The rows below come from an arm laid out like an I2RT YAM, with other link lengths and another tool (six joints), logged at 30 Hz.
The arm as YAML. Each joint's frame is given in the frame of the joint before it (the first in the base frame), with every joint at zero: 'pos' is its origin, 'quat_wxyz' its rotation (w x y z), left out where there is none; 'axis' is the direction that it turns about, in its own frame. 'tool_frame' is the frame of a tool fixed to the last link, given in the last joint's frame.
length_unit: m
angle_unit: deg
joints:
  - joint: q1
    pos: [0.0, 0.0, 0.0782]
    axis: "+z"
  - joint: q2
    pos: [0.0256, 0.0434, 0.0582]
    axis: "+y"
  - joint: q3
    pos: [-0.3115, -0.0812, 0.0]
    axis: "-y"
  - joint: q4
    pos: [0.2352, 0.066, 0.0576]
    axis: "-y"
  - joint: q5
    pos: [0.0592, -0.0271, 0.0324]
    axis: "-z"
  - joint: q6
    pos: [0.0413, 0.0, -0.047]
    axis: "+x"
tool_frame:
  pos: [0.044, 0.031, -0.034]
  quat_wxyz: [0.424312, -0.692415, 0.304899, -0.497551]
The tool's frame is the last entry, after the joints.
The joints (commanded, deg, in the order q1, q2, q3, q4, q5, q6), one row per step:
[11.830, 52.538, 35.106, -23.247, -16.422, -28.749]
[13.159, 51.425, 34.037, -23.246, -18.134, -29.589]
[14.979, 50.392, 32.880, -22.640, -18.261, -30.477]
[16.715, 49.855, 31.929, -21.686, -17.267, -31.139]
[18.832, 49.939, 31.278, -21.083, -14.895, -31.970]
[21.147, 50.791, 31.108, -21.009, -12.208, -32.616]
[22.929, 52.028, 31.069, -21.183, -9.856, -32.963]
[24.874, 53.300, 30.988, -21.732, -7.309, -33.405]
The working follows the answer.
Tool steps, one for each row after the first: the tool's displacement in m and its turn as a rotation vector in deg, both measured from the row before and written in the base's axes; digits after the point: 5 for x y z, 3 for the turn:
[-0.00718, 0.00352, -0.00305, 0.559, -0.178, 3.150]
[-0.00524, 0.00266, -0.00372, -0.359, -0.873, 2.463]
[-0.00221, 0.00169, -0.00355, -0.876, -1.020, 1.377]
[-0.00066, 0.00091, -0.00402, -1.997, -0.743, 0.801]
[0.00031, 0.00140, -0.00347, -2.353, -0.009, 0.668]
[0.00078, 0.00102, -0.00356, -2.198, 0.603, 0.243]
[-0.00031, 0.00062, -0.00425, -2.626, 0.844, 0.383]

Tool pose at each row, in the base's axes (x y z in m, rotation vector in deg; rounded; the steps above come from the unrounded poses):
[0.13340, 0.06431, 0.23324, -142.530, 10.585, -27.495]
[0.12622, 0.06783, 0.23019, -141.829, 6.695, -26.288]
[0.12098, 0.07049, 0.22648, -141.806, 3.208, -26.372]
[0.11877, 0.07218, 0.22293, -142.292, 0.890, -27.162]
[0.11811, 0.07308, 0.21891, -143.977, -0.883, -27.986]
[0.11841, 0.07448, 0.21544, -146.188, -2.322, -27.974]
[0.11919, 0.07550, 0.21188, -148.441, -2.977, -27.315]
[0.11888, 0.07612, 0.20764, -151.141, -3.853, -26.303]

